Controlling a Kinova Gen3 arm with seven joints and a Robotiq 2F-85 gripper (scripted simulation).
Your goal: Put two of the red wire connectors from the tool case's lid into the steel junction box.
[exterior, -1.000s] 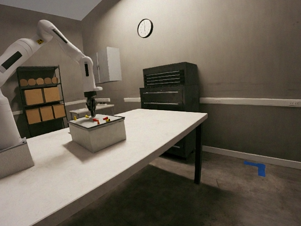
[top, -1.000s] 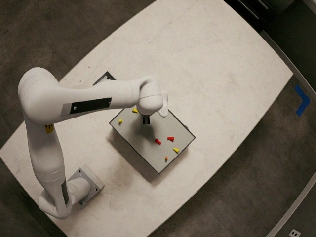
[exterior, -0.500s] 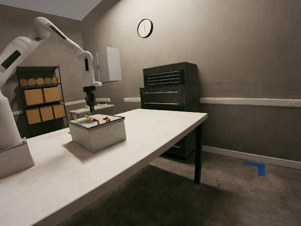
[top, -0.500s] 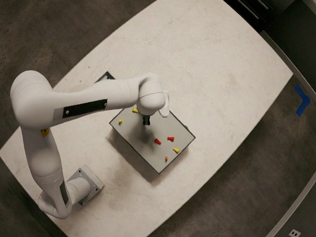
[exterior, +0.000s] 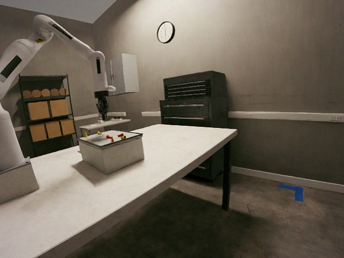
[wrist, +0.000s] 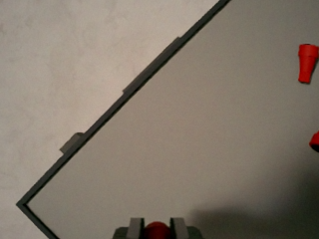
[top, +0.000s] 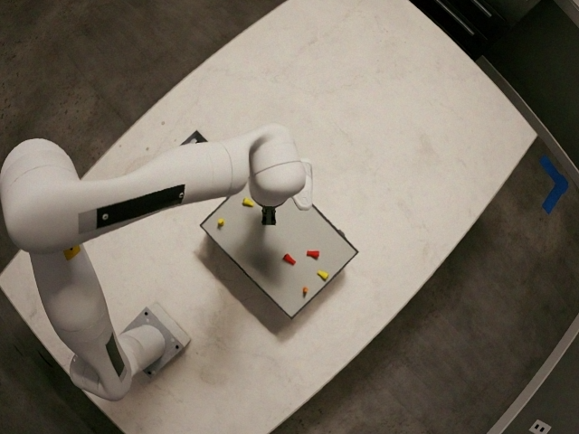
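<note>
Right now the tool case is 120 mm below my hand, 80 mm to the right of it and 20 mm behind it.
</note>
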